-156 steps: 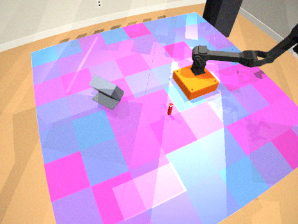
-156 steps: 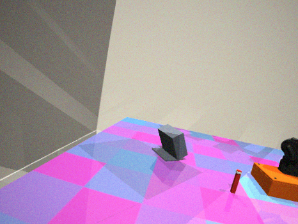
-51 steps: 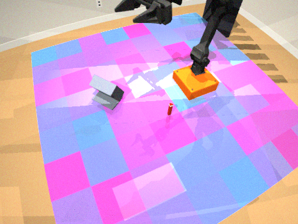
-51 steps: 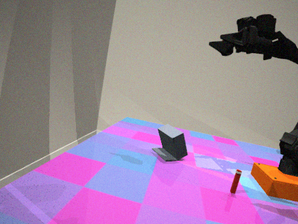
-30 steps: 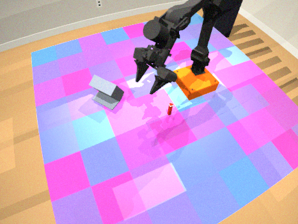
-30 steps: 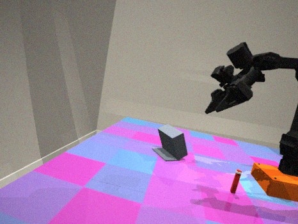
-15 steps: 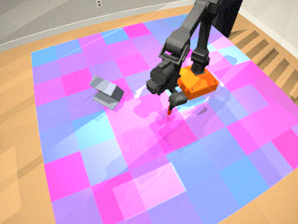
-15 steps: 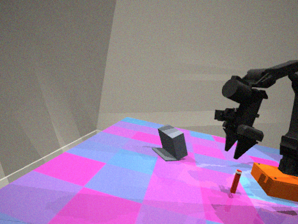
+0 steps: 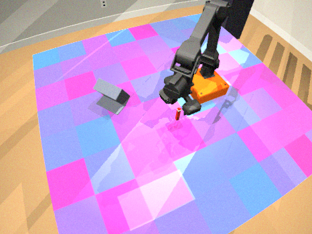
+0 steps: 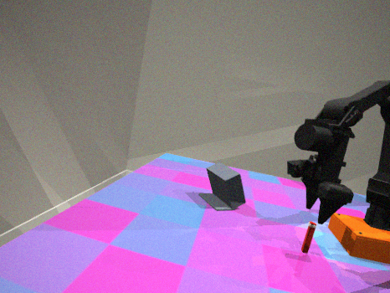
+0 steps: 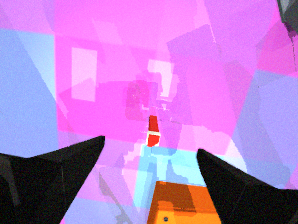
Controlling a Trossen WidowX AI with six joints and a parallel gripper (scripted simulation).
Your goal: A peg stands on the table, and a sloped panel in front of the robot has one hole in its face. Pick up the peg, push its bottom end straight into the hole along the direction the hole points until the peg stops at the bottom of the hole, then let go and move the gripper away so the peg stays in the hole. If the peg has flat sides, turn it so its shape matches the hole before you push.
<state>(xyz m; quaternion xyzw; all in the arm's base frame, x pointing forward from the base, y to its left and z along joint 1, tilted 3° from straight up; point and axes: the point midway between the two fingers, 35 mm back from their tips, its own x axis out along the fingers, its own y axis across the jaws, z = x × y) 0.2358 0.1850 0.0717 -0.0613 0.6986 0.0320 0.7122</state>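
Right now my gripper tip is 40 mm above the red peg. The rest, counted from my gripper tip: grey sloped panel 250 mm ahead, 190 mm to the right, 40 mm below.
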